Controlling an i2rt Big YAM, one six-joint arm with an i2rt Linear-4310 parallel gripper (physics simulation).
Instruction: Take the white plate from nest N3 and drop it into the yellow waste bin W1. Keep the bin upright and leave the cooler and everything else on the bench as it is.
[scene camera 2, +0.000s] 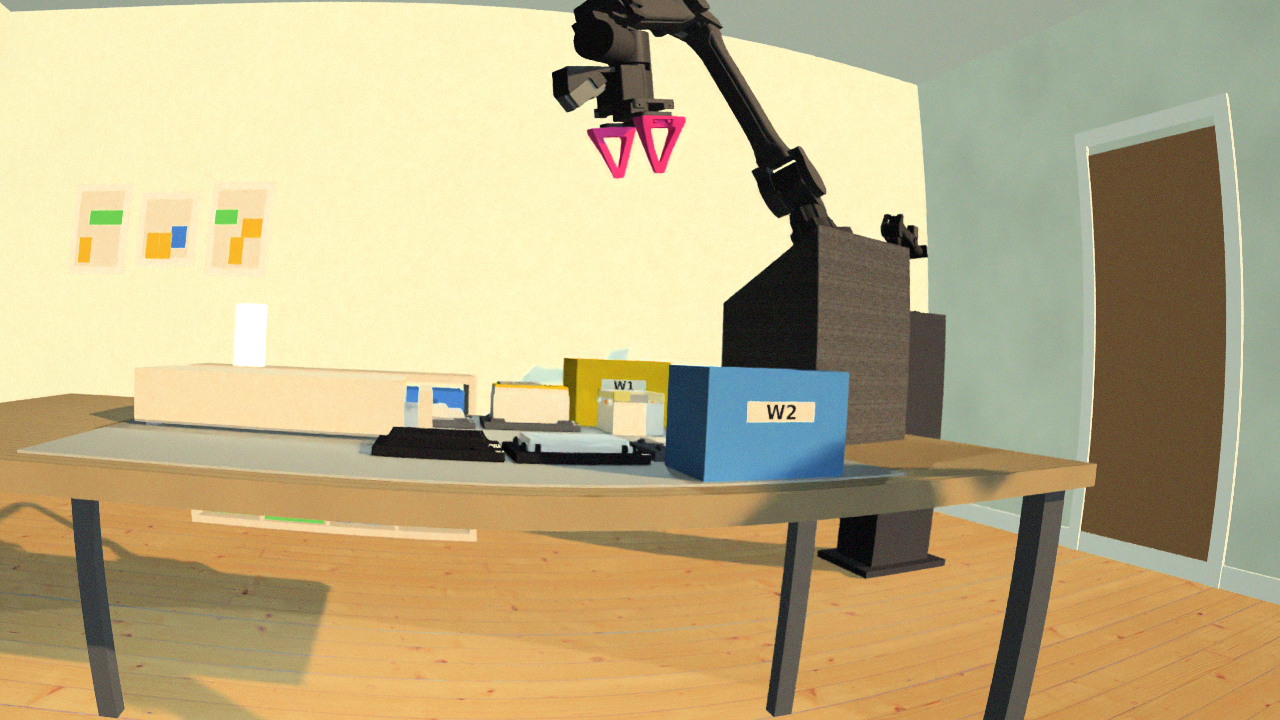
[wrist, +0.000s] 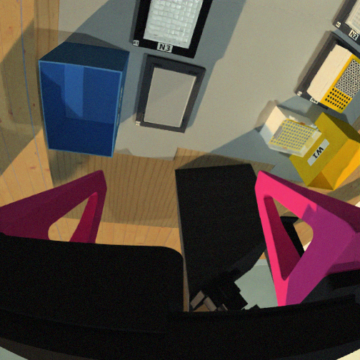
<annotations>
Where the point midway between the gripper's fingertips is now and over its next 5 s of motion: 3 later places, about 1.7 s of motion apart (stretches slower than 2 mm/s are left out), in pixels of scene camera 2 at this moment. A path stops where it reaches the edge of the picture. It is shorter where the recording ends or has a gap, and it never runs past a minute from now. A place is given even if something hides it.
The gripper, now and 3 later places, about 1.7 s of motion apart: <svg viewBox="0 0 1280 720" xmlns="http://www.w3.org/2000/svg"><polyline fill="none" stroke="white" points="638,175 625,269 667,356 586,433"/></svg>
</annotations>
